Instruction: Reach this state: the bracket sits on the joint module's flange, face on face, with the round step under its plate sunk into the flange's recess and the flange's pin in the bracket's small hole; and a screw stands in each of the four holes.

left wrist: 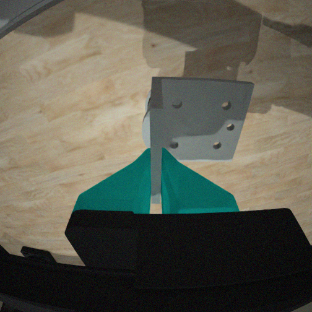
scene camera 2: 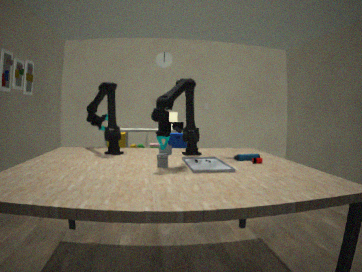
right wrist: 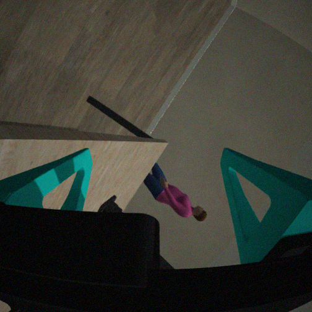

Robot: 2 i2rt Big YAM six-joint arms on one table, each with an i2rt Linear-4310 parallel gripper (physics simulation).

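Places are measured from the left arm's base along level axes (x left, y up, z ahead), in metres.
Pixels of known places: left gripper, between the fingertips: (scene camera 2: 163, 149); left arm's base, origin of its link: (scene camera 2: 191, 154); right arm's base, origin of its link: (scene camera 2: 113, 153).
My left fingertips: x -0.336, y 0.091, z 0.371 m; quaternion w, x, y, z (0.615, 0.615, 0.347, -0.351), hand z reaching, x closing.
Observation:
For each thing: its top centre in the pictures, then the offset to it from my left fingertips. "*": a spot on its surface instead.
- grey joint module, centre of its top: (scene camera 2: 162, 154) dx -0.009, dy -0.028, dz +0.018 m
- grey tray, centre of its top: (scene camera 2: 206, 162) dx +0.240, dy -0.075, dz +0.047 m
- blue screwdriver, a spot on its surface: (scene camera 2: 247, 157) * dx +0.557, dy -0.069, dz +0.011 m
- red part, centre of its top: (scene camera 2: 254, 157) dx +0.543, dy -0.057, dz +0.103 m
My left gripper (scene camera 2: 164, 144) is shut on the upright wall of the grey bracket (scene camera 2: 165, 150), right over the grey joint module (scene camera 2: 162, 161) in mid-table. In the left wrist view the teal fingers (left wrist: 156, 173) pinch the thin wall, and the bracket's plate (left wrist: 198, 119) lies flat with four screw holes and one small hole, all empty. The module shows only as a pale rim (left wrist: 145, 130) at the plate's left edge; I cannot tell whether the plate touches the flange. Two dark screws (scene camera 2: 202, 161) lie in the grey tray (scene camera 2: 208, 164). My right gripper (scene camera 2: 103, 122) is open and empty, raised at the far left (right wrist: 156, 182).
A blue screwdriver (scene camera 2: 247, 157) with a red part (scene camera 2: 257, 160) lies right of the tray. Coloured bins and a rail stand behind the table. The right wrist view shows the table's corner and a person (right wrist: 174, 198) in the room beyond.

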